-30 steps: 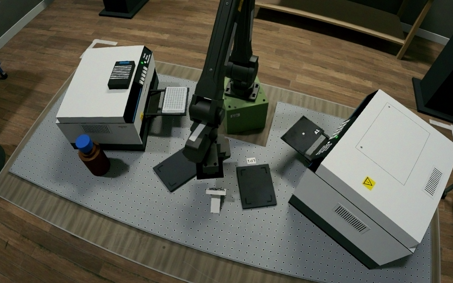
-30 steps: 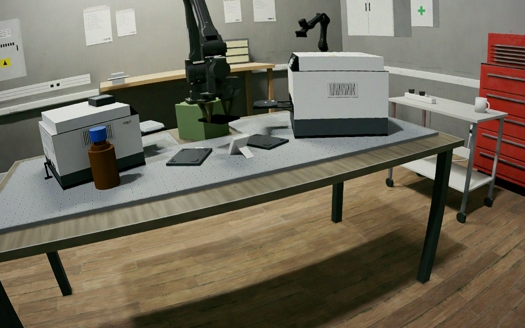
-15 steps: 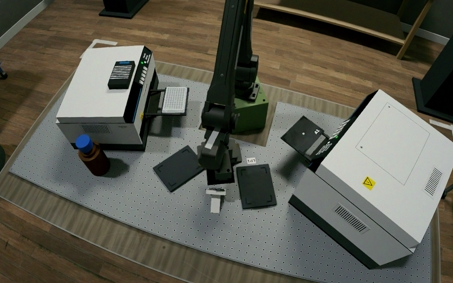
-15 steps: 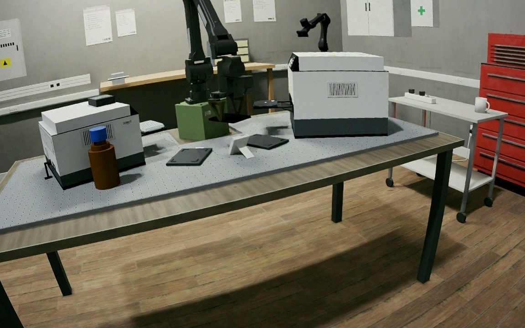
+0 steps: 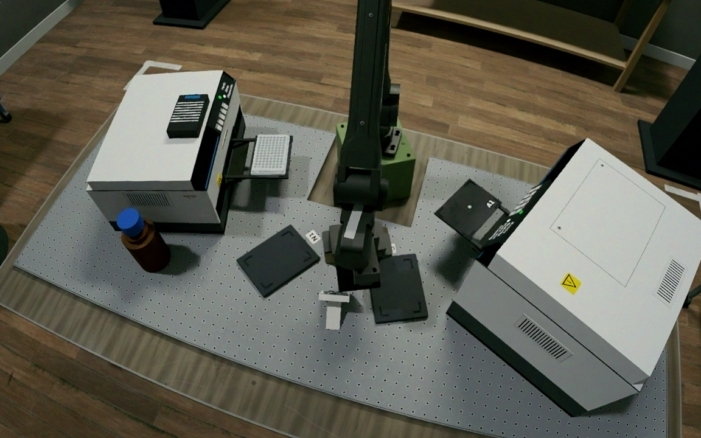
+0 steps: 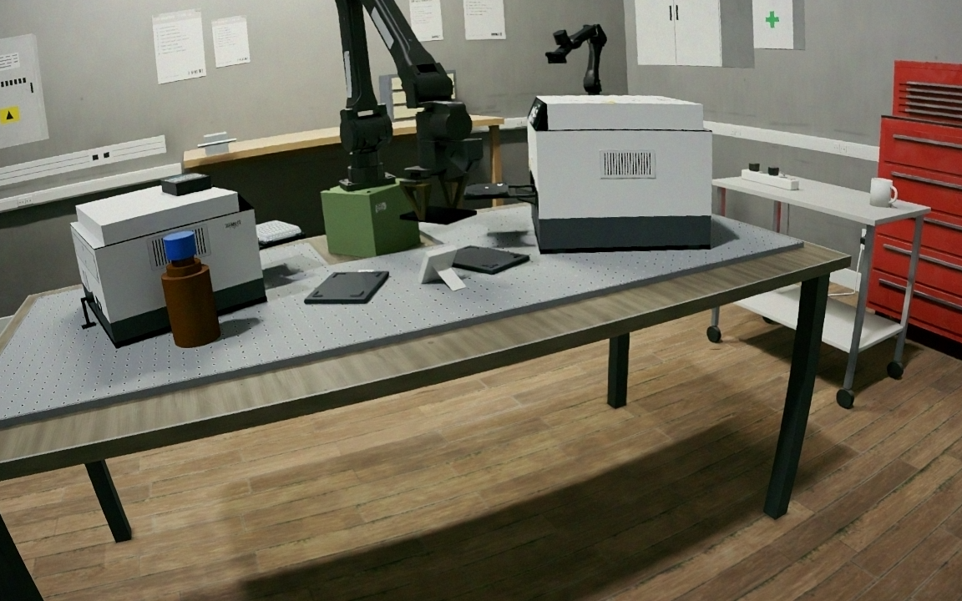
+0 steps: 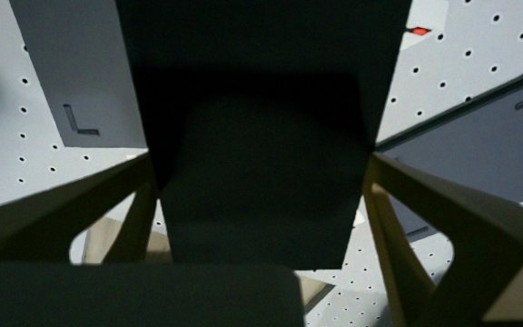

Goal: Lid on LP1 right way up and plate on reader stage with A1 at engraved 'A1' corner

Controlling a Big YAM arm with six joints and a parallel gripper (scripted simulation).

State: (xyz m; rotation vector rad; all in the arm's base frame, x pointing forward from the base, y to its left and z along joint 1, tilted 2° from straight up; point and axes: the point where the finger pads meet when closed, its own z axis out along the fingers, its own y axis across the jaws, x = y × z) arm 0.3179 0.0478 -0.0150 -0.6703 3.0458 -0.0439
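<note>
Now: the LP1 pad 20 mm behind my hand, 90 mm to the left of it and 120 mm below it. Round my hand: well plate: 240 mm behind, 300 mm to the right, 30 mm below; dark lid: 10 mm below; N1 nest: 190 mm to the right, 120 mm below.
</note>
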